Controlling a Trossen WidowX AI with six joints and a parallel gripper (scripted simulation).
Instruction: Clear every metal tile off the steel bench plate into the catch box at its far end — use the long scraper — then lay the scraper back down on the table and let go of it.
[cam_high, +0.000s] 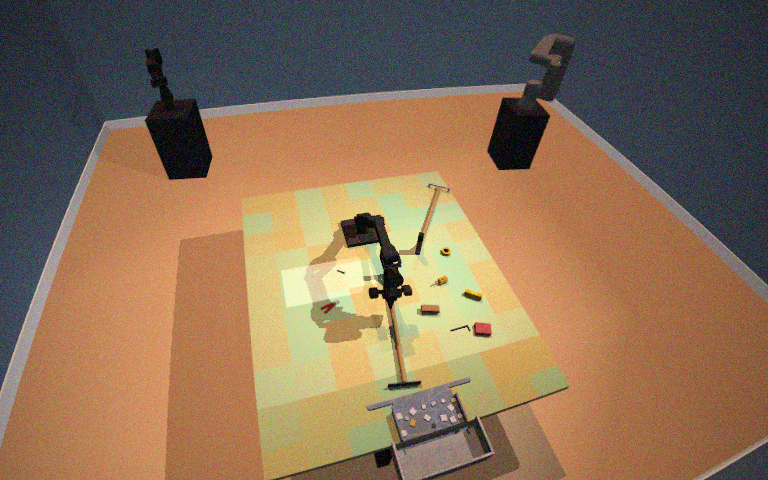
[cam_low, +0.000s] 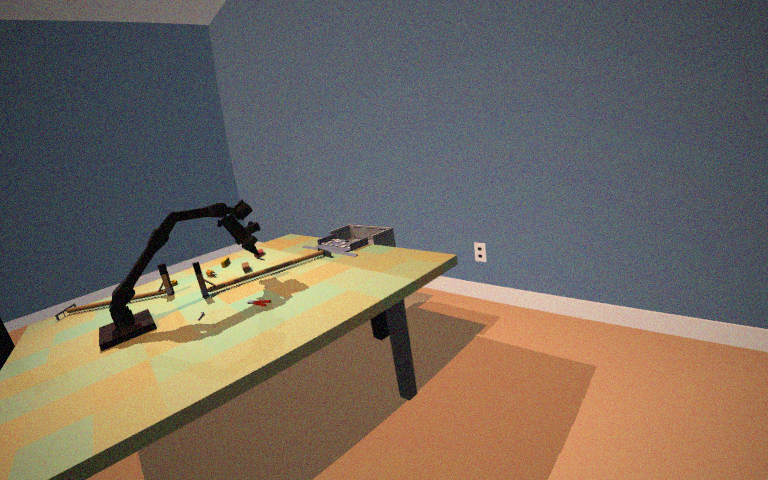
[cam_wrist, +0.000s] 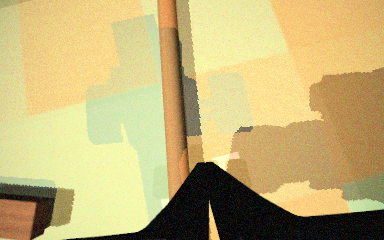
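Now: the long scraper 20 mm ahead of my gripper tip, 20 mm to the left of it and 40 mm below it. Round my gripper tip: orange screwdriver (190 mm behind, 300 mm to the left, 90 mm below); then hex key (90 mm ahead, 340 mm to the left, 100 mm below); then brown block (30 mm behind, 200 mm to the left, 90 mm below).
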